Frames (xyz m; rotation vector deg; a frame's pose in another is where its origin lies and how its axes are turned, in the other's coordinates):
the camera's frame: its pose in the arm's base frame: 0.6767 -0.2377 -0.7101 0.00 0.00 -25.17
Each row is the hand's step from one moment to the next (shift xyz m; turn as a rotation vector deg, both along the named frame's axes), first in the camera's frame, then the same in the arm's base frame.
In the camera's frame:
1: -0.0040 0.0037 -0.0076 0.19 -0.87 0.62
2: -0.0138 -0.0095 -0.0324 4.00 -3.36 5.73
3: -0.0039 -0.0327 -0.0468 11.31 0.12 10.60
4: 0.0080 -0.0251 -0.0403 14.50 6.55 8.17
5: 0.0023 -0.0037 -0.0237 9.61 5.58 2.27
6: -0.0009 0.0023 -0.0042 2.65 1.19 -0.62
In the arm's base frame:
1: -0.0020 0.0050 -0.0076 -0.20 -0.87 0.62
2: -0.0165 -0.0027 -0.0324 2.19 -4.74 5.73
3: -0.0174 -0.0279 -0.0468 10.29 -4.70 10.60
4: -0.0034 -0.0261 -0.0403 15.91 -0.24 8.17
5: 0.0005 -0.0043 -0.0237 11.07 0.96 2.27
6: 0.0002 0.0025 -0.0042 2.90 -0.05 -0.62

